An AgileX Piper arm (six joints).
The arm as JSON. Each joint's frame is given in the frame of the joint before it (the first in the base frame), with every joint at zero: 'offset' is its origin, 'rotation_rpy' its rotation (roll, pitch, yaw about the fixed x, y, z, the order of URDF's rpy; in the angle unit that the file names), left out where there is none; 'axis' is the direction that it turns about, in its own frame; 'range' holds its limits. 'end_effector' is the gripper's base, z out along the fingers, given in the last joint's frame.
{
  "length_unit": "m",
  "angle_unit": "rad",
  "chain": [
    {
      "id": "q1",
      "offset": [
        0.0,
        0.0,
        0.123
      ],
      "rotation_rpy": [
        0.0,
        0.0,
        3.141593
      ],
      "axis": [
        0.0,
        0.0,
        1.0
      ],
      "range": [
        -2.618,
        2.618
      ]
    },
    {
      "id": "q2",
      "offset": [
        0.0,
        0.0,
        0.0
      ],
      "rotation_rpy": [
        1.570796,
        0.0,
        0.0
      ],
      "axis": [
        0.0,
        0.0,
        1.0
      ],
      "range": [
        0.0,
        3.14
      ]
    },
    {
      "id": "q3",
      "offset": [
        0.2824,
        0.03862,
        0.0
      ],
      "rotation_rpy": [
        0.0,
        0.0,
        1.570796
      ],
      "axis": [
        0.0,
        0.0,
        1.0
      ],
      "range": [
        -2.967,
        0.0
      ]
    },
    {
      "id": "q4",
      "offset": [
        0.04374,
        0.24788,
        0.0
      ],
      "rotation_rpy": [
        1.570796,
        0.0,
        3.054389
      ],
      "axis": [
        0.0,
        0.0,
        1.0
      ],
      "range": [
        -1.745,
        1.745
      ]
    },
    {
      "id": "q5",
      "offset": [
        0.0,
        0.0,
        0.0
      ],
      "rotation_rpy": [
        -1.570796,
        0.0,
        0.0
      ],
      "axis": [
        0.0,
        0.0,
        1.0
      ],
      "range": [
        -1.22,
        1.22
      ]
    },
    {
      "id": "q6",
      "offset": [
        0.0,
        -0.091,
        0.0
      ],
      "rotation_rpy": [
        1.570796,
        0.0,
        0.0
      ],
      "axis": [
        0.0,
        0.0,
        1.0
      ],
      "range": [
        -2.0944,
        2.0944
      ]
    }
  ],
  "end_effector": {
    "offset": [
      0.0,
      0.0,
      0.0
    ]
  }
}
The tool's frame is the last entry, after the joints.
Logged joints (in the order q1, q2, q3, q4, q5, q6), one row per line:
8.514 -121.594 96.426 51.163 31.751 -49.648
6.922 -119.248 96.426 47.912 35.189 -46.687
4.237 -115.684 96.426 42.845 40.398 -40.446
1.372 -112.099 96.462 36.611 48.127 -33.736
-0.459 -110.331 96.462 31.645 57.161 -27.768
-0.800 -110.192 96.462 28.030 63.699 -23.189
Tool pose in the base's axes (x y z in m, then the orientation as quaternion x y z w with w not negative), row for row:
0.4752 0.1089 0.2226 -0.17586 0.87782 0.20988 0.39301
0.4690 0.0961 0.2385 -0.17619 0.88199 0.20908 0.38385
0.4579 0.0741 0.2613 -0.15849 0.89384 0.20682 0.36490
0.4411 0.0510 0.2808 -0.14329 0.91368 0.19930 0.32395
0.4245 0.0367 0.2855 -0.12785 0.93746 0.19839 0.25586
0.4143 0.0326 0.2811 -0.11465 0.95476 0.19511 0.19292
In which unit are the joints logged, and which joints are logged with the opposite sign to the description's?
The joints are logged in degrees. Opposite sign: q2, q3.
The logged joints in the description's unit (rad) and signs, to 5 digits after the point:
0.14860 2.12222 -1.68295 0.89296 0.55416 -0.86652
0.12081 2.08127 -1.68295 0.83622 0.61416 -0.81484
0.07395 2.01907 -1.68295 0.74779 0.70508 -0.70592
0.02395 1.95650 -1.68358 0.63898 0.83997 -0.58880
-0.00801 1.92564 -1.68358 0.55231 0.99765 -0.48464
-0.01396 1.92321 -1.68358 0.48922 1.11176 -0.40472

